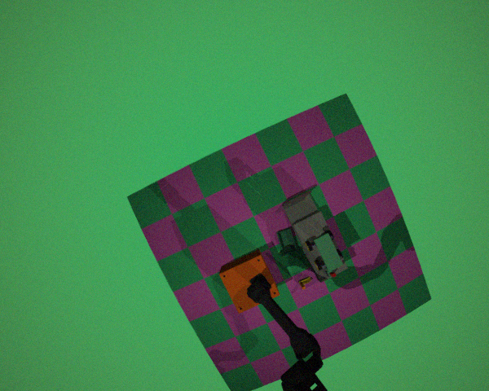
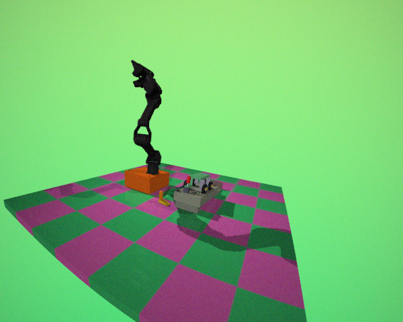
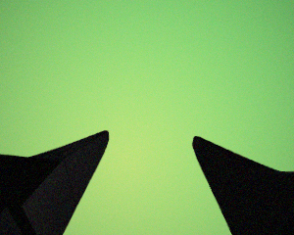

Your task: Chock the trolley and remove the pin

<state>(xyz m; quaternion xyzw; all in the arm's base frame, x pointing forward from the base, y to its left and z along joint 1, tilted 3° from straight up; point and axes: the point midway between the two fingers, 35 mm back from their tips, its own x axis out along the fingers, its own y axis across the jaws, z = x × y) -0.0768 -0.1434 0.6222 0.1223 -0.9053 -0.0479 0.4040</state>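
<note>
Now: gripper tip 380 mm short of the red-headed stop pin, 40 mm to the left of it and 630 mm above it. Also, from my gripper tip: grey ramp (420 mm ahead, 70 mm to the left, 710 mm below); then trolley (420 mm ahead, 70 mm to the left, 640 mm below); then yellow chock (260 mm ahead, 60 mm to the right, 740 mm below).
</note>
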